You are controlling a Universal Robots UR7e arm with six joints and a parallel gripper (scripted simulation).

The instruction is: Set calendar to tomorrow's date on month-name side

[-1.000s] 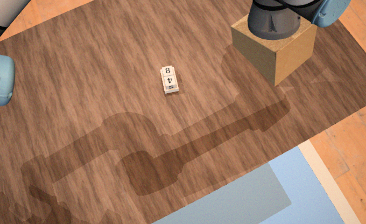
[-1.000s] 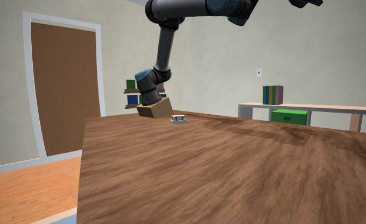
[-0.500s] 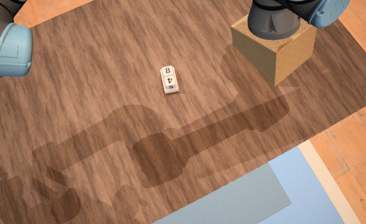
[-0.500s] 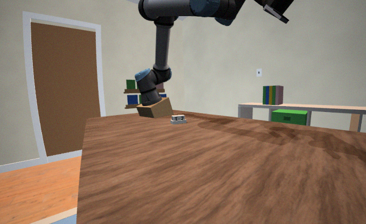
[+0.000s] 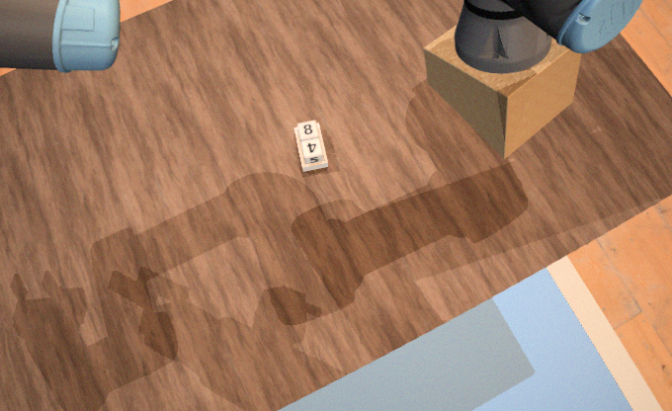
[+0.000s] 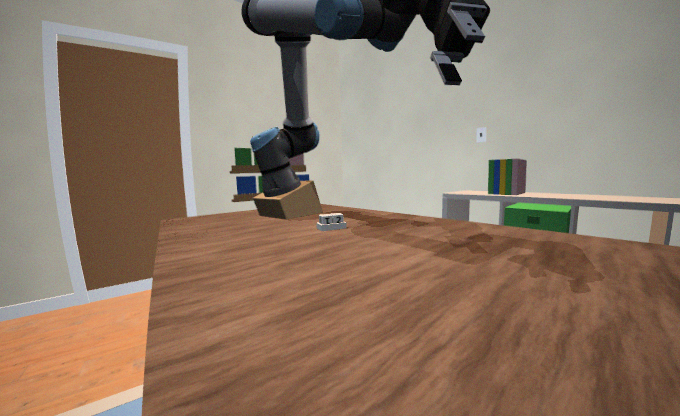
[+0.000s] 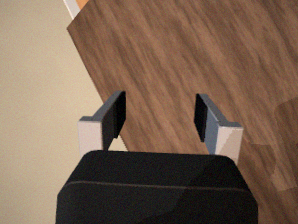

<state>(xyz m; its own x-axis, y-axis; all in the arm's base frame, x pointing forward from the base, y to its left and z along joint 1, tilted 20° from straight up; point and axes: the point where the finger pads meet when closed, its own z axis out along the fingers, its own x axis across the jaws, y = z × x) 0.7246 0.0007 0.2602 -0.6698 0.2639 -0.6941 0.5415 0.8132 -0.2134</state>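
Right now the digit cube is 40 cm behind my hand, 10 cm to the left of it and 26 cm below it. Round my hand: calendar tray: 40 cm behind, 8 cm to the left, 28 cm below.
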